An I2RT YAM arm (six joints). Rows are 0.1 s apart.
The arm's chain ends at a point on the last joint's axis. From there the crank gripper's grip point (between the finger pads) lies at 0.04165 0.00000 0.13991 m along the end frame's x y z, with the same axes.
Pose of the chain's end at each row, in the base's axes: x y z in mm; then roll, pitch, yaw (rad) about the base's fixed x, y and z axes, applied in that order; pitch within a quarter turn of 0, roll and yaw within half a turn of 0:
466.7 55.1 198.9 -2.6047 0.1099 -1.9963
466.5 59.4 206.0 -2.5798 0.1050 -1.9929
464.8 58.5 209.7 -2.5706 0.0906 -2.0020
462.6 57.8 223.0 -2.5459 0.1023 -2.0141
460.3 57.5 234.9 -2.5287 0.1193 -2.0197
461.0 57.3 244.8 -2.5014 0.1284 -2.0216
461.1 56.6 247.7 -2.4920 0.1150 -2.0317
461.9 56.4 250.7 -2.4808 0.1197 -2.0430
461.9 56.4 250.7 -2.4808 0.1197 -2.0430
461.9 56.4 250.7 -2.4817 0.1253 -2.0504
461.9 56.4 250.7 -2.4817 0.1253 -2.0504
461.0 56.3 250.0 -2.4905 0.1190 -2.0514
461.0 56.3 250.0 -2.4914 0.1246 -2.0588
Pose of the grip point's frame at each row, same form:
520.2 -0.1 74.8 -2.6047 0.1099 -1.9963
522.6 2.4 83.9 -2.5798 0.1050 -1.9929
520.6 -1.1 88.7 -2.5706 0.0906 -2.0020
520.8 -2.6 103.5 -2.5459 0.1023 -2.0141
520.8 -2.4 116.3 -2.5287 0.1193 -2.0197
524.5 -3.4 128.2 -2.5014 0.1284 -2.0216
524.2 -6.6 132.2 -2.4920 0.1150 -2.0317
525.6 -7.7 136.1 -2.4808 0.1197 -2.0430
525.6 -7.7 136.1 -2.4808 0.1197 -2.0430
525.3 -7.6 135.8 -2.4817 0.1253 -2.0504
525.3 -7.6 135.8 -2.4817 0.1253 -2.0504
523.2 -7.9 134.6 -2.4905 0.1190 -2.0514
522.9 -7.7 134.3 -2.4914 0.1246 -2.0588

